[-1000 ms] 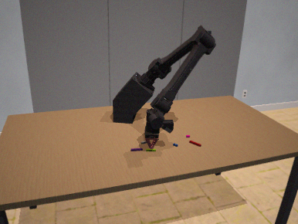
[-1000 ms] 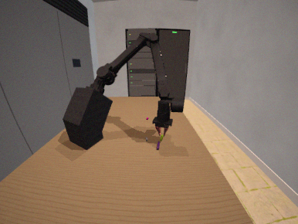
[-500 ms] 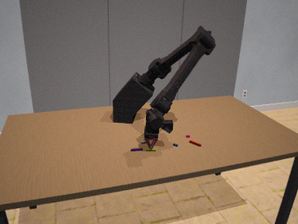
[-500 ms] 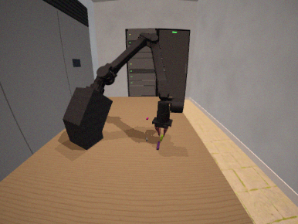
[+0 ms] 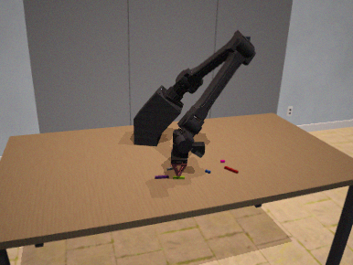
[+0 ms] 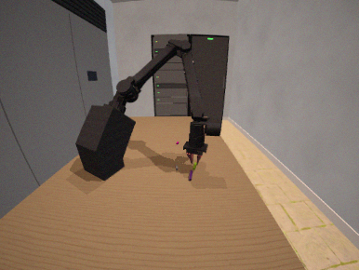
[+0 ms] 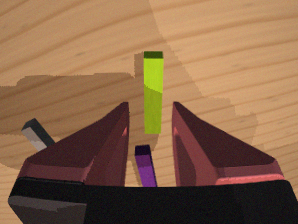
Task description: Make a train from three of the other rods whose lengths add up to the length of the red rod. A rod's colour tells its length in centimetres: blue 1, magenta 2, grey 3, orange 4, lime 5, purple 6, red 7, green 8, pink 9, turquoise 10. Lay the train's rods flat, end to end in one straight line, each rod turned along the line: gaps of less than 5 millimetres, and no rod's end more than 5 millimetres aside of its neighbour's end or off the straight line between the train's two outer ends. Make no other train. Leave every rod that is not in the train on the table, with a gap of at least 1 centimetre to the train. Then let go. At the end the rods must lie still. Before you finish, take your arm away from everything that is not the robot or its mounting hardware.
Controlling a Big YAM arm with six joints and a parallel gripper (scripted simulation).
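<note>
Right now the lime rod is 20 mm below my hand. From my hand the other things lie so: grey rod: 90 mm behind, 10 mm to the right, 20 mm below; purple rod: 20 mm behind, 70 mm to the right, 20 mm below; red rod: 260 mm to the left, 20 mm below.
</note>
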